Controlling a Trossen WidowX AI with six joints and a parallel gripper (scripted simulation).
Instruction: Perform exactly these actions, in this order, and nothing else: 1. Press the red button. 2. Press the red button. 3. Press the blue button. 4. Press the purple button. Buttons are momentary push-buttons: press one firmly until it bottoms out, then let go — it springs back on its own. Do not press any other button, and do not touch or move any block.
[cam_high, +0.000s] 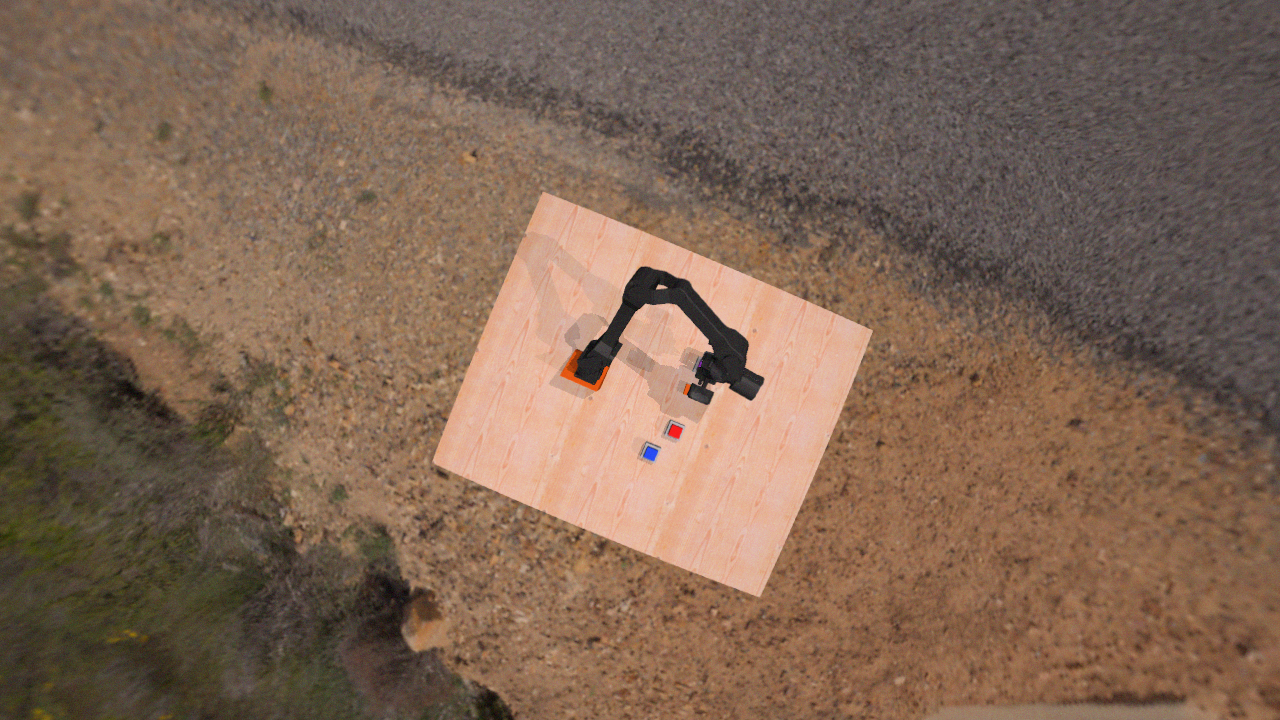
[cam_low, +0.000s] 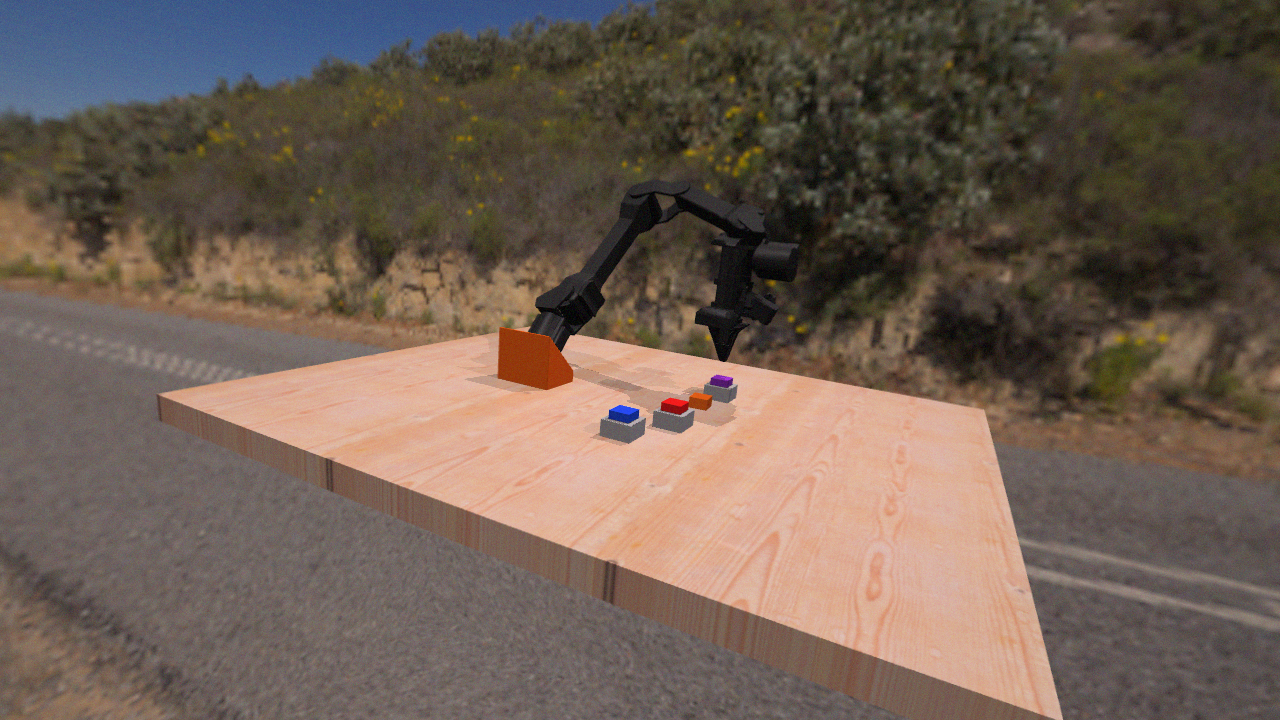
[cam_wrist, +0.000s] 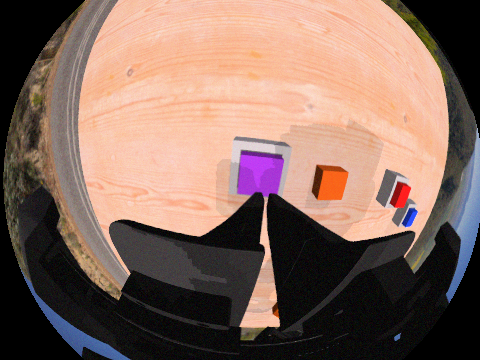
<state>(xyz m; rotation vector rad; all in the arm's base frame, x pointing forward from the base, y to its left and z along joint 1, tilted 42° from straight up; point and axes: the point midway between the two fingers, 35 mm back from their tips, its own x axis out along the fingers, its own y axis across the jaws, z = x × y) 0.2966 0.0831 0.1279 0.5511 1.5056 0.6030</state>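
My gripper tip is 4 cm above the purple button. The rest, counted from my gripper tip: red button 20 cm to the right, 4 cm below; then blue button 29 cm to the right, 4 cm below, 4 cm behind; then small orange block 8 cm to the right, 6 cm below.
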